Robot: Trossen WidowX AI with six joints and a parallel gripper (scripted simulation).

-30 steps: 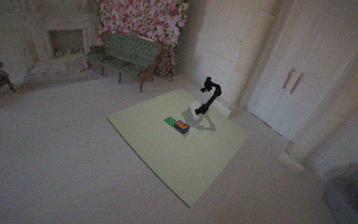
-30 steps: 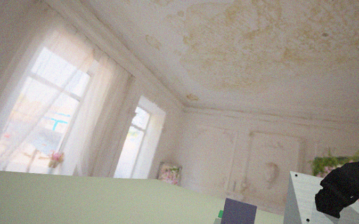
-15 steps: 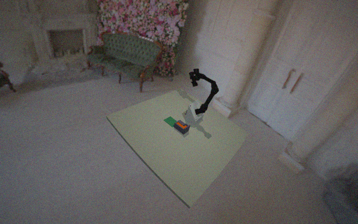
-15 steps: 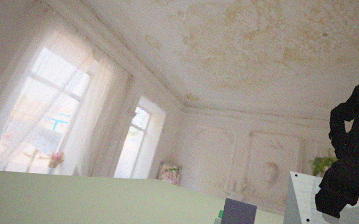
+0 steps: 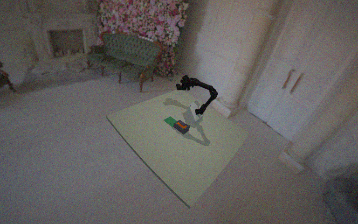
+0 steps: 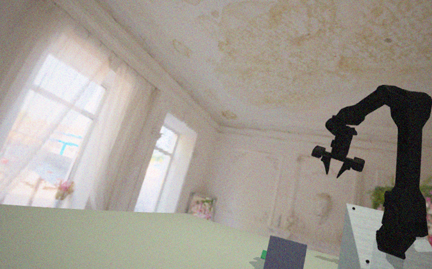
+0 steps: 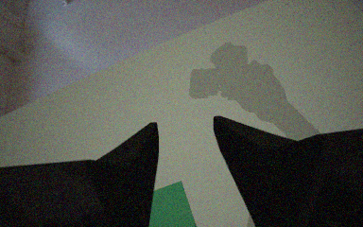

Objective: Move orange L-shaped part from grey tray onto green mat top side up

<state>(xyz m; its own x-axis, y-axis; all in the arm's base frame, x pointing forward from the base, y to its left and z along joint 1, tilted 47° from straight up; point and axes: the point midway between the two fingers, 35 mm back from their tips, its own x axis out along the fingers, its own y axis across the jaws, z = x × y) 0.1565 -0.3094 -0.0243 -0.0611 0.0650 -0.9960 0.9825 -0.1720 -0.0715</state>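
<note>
The orange L-shaped part is 290 mm below my gripper tip, 280 mm to the left of it and 130 mm ahead of it. The rest, counted from my gripper tip: green mat: 350 mm below, 140 mm ahead, 120 mm to the left.
</note>
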